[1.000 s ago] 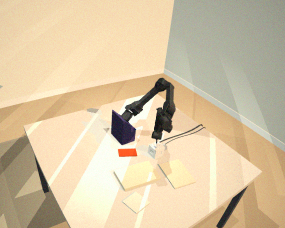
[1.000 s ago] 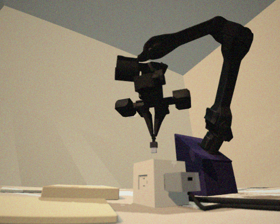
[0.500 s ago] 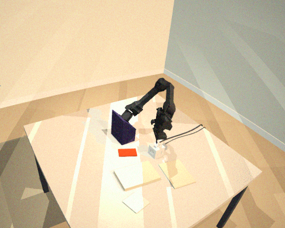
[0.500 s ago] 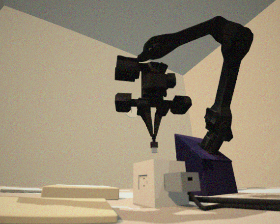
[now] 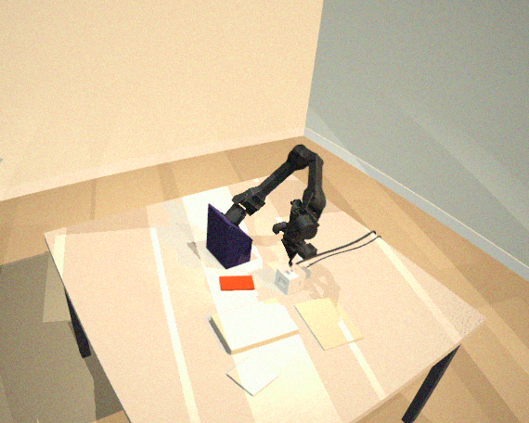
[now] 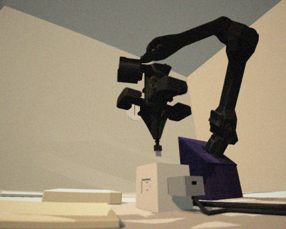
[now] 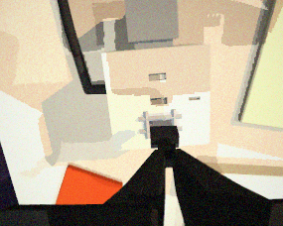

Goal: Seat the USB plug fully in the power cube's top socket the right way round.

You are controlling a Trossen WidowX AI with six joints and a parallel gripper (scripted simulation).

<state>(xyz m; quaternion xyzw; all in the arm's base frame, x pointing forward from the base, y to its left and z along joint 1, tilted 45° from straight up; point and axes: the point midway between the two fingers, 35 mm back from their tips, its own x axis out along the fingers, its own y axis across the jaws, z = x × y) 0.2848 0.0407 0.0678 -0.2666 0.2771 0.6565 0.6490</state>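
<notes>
Right now my gripper tip is 20 mm above the USB plug. Also, from my gripper tip: orange card (100 mm behind, 150 mm to the right, 130 mm below); then book (110 mm ahead, 210 mm to the right, 120 mm below).
</notes>
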